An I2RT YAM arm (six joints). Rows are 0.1 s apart.
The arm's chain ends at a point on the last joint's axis. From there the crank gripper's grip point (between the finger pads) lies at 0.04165 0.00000 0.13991 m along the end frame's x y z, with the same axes.
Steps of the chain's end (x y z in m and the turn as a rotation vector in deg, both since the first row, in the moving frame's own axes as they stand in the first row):
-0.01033 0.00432 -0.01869 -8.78 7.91 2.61
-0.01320 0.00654 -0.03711 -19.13 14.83 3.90
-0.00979 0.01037 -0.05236 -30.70 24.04 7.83
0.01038 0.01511 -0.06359 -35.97 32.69 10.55
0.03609 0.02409 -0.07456 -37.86 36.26 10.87
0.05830 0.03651 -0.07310 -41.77 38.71 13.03
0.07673 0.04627 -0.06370 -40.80 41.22 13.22
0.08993 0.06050 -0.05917 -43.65 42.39 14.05
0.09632 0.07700 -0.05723 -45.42 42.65 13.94
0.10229 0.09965 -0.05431 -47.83 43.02 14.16
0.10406 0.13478 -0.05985 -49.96 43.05 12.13
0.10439 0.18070 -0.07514 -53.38 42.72 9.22
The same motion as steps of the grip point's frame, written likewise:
0.00792 0.02748 -0.02751 -8.78 7.91 2.61
0.01888 0.05403 -0.06033 -19.13 14.83 3.90
0.03550 0.08406 -0.10105 -30.70 24.04 7.83
0.06593 0.09896 -0.13400 -35.97 32.69 10.55
0.09570 0.11018 -0.15410 -37.86 36.26 10.87
0.11695 0.13009 -0.16310 -41.77 38.71 13.03
0.13890 0.13778 -0.15716 -40.80 41.22 13.22
0.15086 0.15638 -0.15914 -43.65 42.39 14.05
0.15656 0.17485 -0.16033 -45.42 42.65 13.94
0.16113 0.20047 -0.16187 -47.83 43.02 14.16
0.16396 0.23547 -0.17047 -49.96 43.05 12.13
0.16526 0.28158 -0.19012 -53.38 42.72 9.22

